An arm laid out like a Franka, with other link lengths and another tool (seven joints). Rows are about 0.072 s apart.
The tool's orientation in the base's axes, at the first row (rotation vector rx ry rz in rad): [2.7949 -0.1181 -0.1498]
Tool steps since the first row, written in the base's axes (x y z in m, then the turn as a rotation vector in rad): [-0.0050 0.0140 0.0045 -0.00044 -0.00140 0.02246]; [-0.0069 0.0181 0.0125 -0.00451 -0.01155 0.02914]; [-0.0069 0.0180 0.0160 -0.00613 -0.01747 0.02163]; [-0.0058 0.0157 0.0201 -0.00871 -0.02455 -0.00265]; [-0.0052 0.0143 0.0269 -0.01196 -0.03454 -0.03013]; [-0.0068 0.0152 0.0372 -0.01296 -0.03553 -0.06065]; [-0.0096 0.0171 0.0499 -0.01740 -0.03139 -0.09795]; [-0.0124 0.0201 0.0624 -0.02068 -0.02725 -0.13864]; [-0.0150 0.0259 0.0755 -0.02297 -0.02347 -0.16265]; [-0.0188 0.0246 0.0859 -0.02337 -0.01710 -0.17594]
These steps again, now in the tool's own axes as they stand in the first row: [-0.0068 -0.0113 -0.0082 -0.00231 0.00892 -0.02054]; [-0.0098 -0.0123 -0.0168 -0.00593 0.02096 -0.02298]; [-0.0101 -0.0111 -0.0201 -0.00627 0.02410 -0.01381]; [-0.0091 -0.0076 -0.0233 -0.00595 0.02272 0.01157]; [-0.0090 -0.0040 -0.0293 -0.00571 0.02304 0.04099]; [-0.0116 -0.0013 -0.0391 -0.00387 0.01374 0.07003]; [-0.0157 0.0014 -0.0513 -0.00534 -0.00244 0.10415]; [-0.0199 0.0030 -0.0636 -0.00536 -0.01984 0.14131]; [-0.0242 0.0021 -0.0775 -0.00586 -0.03135 0.16284]; [-0.0288 0.0071 -0.0864 -0.00570 -0.04179 0.17325]
